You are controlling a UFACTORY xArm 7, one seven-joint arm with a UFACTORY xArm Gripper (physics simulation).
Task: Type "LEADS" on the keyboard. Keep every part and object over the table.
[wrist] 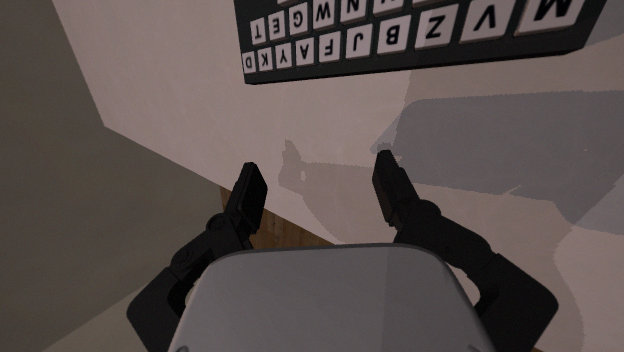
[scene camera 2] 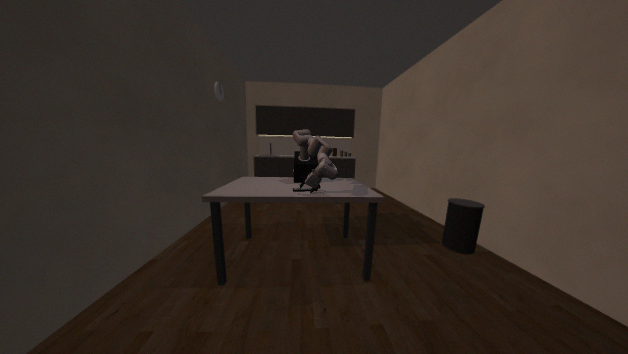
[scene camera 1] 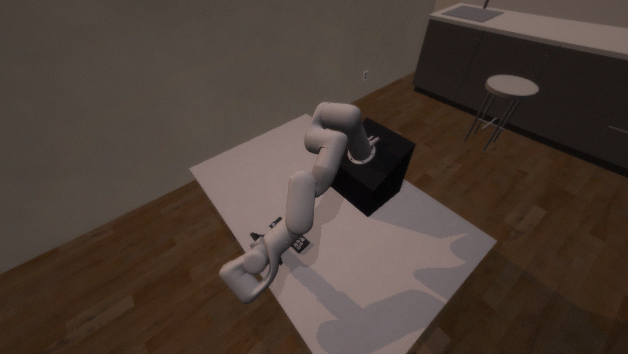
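Pixels of known places: gripper, fingertip midpoint: (wrist: pixel 316 170) (scene camera 2: pixel 305 189); arm's base at its link origin: (scene camera 2: pixel 304 158) (scene camera 1: pixel 361 152).
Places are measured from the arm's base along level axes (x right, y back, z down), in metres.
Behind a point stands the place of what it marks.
The dark keyboard (scene camera 1: pixel 300 243) {y -0.397, x -0.168, z 0.221 m} (scene camera 2: pixel 300 190) {y -0.467, x -0.069, z 0.229 m} (wrist: pixel 392 40) {y -0.432, x -0.130, z 0.221 m} lies on the table, partly hidden by the arm in scene camera 1. In the wrist view its white keys appear upside down, cut off by the top frame edge. The near row reads D, K, Y, A, F, J, B, Z, V, M; T, E, G, W, N show behind it. The L and S keys do not show there. My gripper (wrist: pixel 316 170) {y -0.517, x -0.120, z 0.208 m} is open and empty, its black fingers spread wide, apart from the keyboard and on the outer side of its near row. Fingertip height is hard to tell.
The white table (scene camera 1: pixel 370 250) {y -0.144, x -0.325, z 0.239 m} (scene camera 2: pixel 240 187) {y -0.453, x 0.465, z 0.239 m} (wrist: pixel 175 100) {y -0.553, x 0.143, z 0.239 m} has its edge close under the gripper, with wood floor (wrist: pixel 285 232) beyond. The arm's black base block (scene camera 1: pixel 382 165) {y 0.029, x -0.114, z -0.001 m} stands at the table's far side. A stool (scene camera 1: pixel 512 86) and a bin (scene camera 2: pixel 462 226) stand away from the table.
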